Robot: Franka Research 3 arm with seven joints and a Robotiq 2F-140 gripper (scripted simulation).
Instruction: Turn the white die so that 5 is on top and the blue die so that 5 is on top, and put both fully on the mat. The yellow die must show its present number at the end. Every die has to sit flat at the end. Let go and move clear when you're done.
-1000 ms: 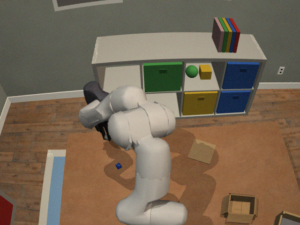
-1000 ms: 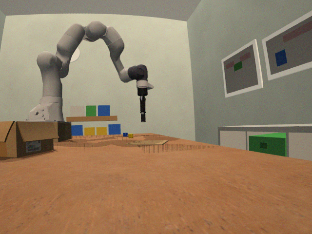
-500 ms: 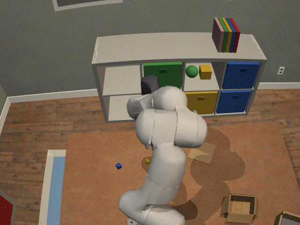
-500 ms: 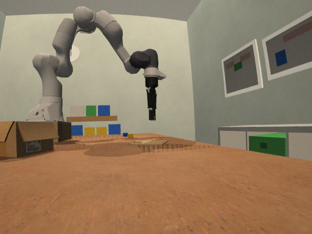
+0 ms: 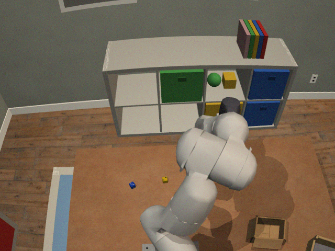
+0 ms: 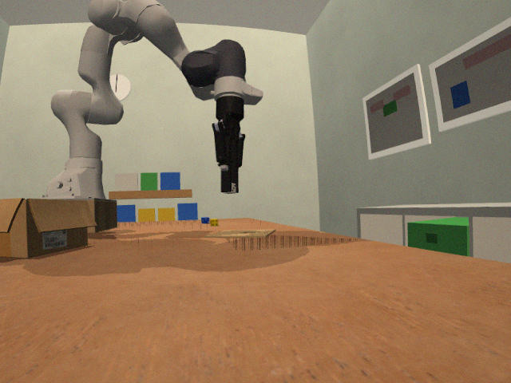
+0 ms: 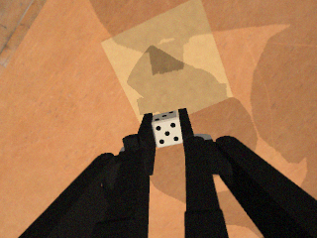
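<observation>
The tan mat lies 130 mm below my hand, 40 mm to the right of it and 20 mm ahead of it. Also, from my hand: yellow die 280 mm to the left, 120 mm below, 30 mm behind; blue die 450 mm to the left, 120 mm below, 70 mm behind; white die 20 mm below.
</observation>
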